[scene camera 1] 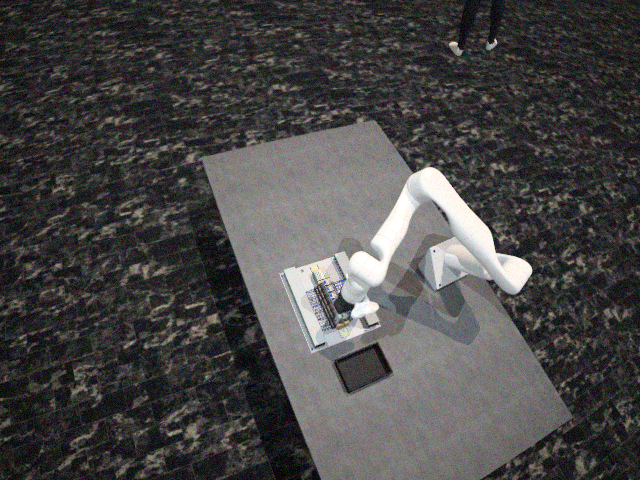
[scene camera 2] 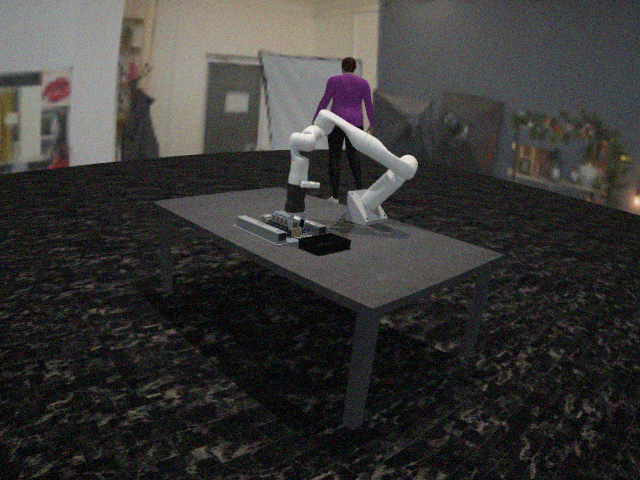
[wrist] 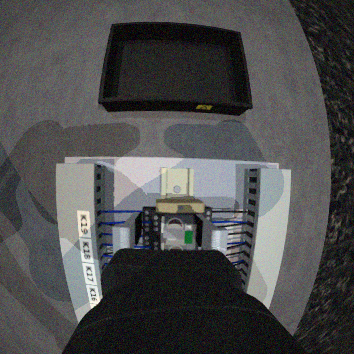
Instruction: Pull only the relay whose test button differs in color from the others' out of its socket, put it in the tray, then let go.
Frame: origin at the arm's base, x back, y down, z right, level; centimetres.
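Seen in the pictures: gripper, fingertip midpoint: (scene camera 1: pixel 343 318) (scene camera 2: pixel 296 228) (wrist: pixel 167 223); arm's base, link origin: (scene camera 1: pixel 453 256) (scene camera 2: pixel 368 201).
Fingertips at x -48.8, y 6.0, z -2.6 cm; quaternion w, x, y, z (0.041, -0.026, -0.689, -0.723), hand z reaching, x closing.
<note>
Offsets run from my fingertips to a thing's middle. "pt": to the spot under its first point.
The relay with a green test button {dx -0.9, dy -1.7, dz +0.0 cm} (wrist: pixel 188 236) sits in the socket at the tray end of the row, beside the K19 label. My gripper (wrist: pixel 167 223) is open, with one finger on each side of this relay; nothing is gripped. The gripper's black body hides the other relays in the wrist view, so their button colors do not show there. In scene camera 2, the gripper body is upright, low over the relay row {pt dx -1.7, dy -3.2, dz +7.4 cm} (scene camera 2: pixel 281 217), and its fingertips are hidden. The black tray {dx -1.9, dy +1.4, dz -17.7 cm} (scene camera 1: pixel 364 369) (scene camera 2: pixel 324 245) (wrist: pixel 175 70) is empty and lies beyond the panel's end.
The relay row stands on a white panel {dx -0.5, dy +2.6, dz +9.3 cm} (scene camera 1: pixel 356 335) (wrist: pixel 135 175) between two raised grey wire ducts {dx +9.6, dy +0.9, dz +8.6 cm} (wrist: pixel 77 190) {dx -10.6, dy +0.9, dz +10.0 cm} (wrist: pixel 272 200). Blue and black wires run from the sockets to the ducts. A tan end block {dx -1.3, dy +0.6, dz -1.7 cm} (wrist: pixel 180 205) borders the row. A person (scene camera 2: pixel 349 98) stands behind the table.
</note>
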